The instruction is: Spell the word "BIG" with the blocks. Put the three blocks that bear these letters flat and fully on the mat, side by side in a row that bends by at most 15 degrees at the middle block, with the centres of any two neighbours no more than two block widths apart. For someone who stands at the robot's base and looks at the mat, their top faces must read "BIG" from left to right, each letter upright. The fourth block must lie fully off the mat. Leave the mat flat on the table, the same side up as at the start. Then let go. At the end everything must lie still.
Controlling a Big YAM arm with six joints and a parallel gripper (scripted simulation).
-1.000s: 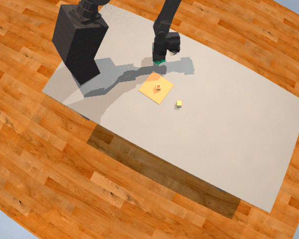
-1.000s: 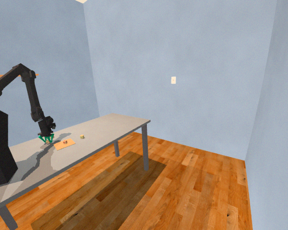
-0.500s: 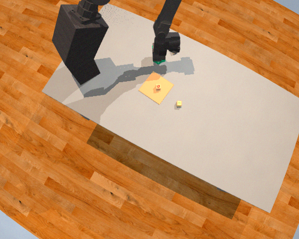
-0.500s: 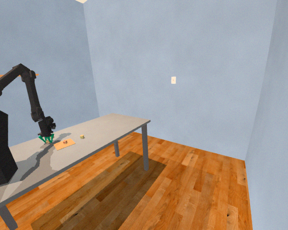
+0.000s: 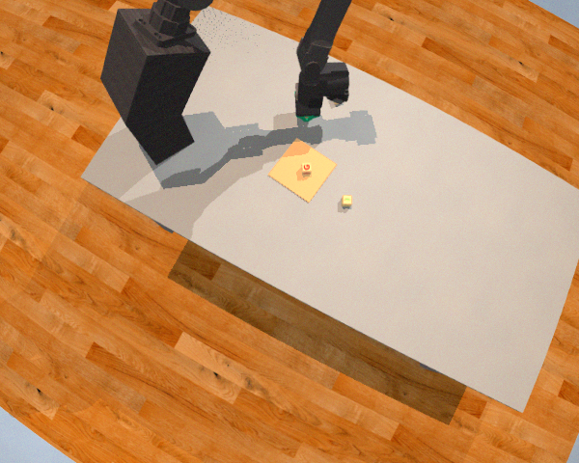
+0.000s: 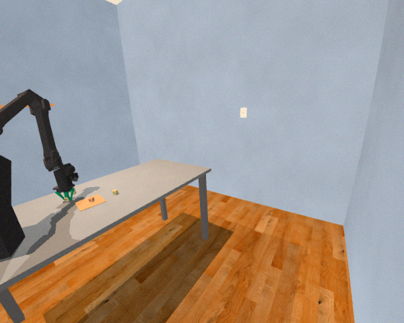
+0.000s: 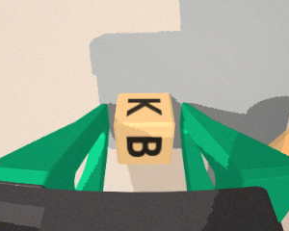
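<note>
My hand is 140 mm to the left of the mat, 110 mm short of it and 10 mm above it. The rest, counted from my hand: block 100 mm to the left, 30 mm ahead.
</note>
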